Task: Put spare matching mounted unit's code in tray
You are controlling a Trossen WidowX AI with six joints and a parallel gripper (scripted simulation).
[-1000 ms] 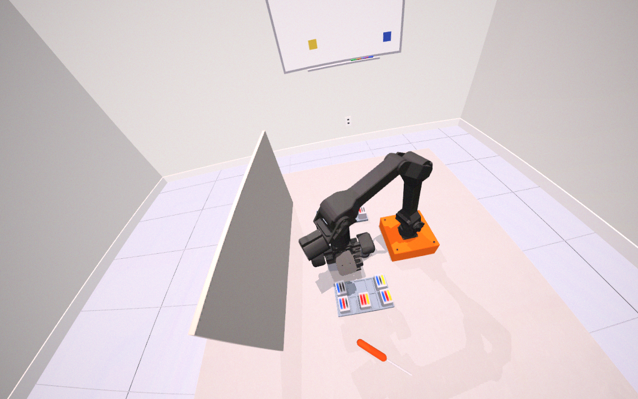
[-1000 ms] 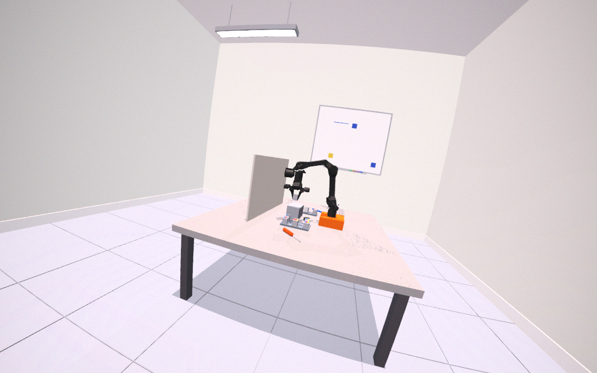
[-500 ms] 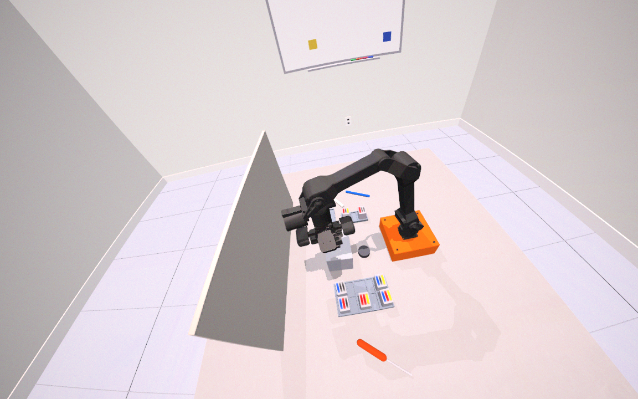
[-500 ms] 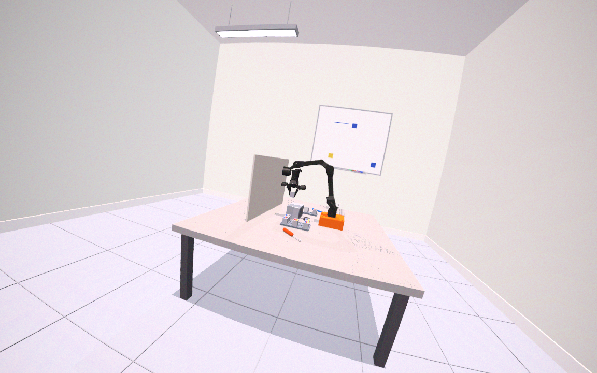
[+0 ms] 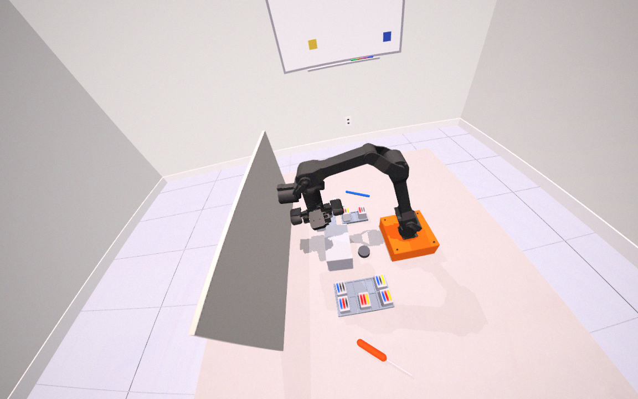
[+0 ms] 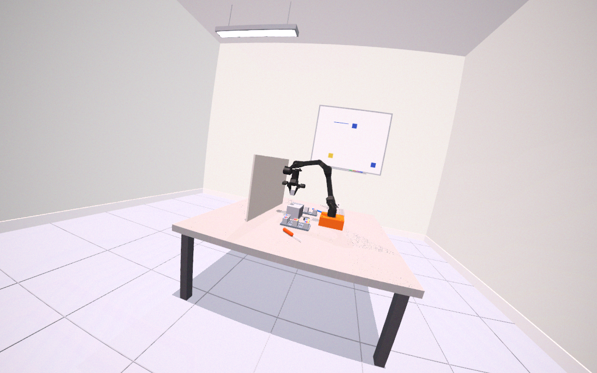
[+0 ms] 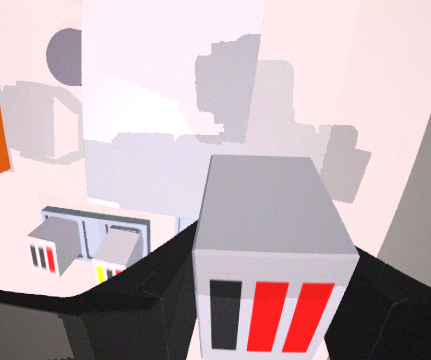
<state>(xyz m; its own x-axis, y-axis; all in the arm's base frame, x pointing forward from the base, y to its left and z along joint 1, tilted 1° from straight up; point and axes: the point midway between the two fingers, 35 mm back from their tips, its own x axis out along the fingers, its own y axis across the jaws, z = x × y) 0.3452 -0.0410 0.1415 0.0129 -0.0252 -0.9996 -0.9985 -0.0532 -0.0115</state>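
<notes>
Now: gripper tip 2 cm past the grey tray, 15 cm to the left of it and 17 cm above it. The rest, counted from my gripper tip: grey panel 18 cm ahead, 3 cm to the left, 6 cm above; then grey spare block 3 cm above; then white mounted unit 5 cm behind, 5 cm to the left, 12 cm below.
</notes>
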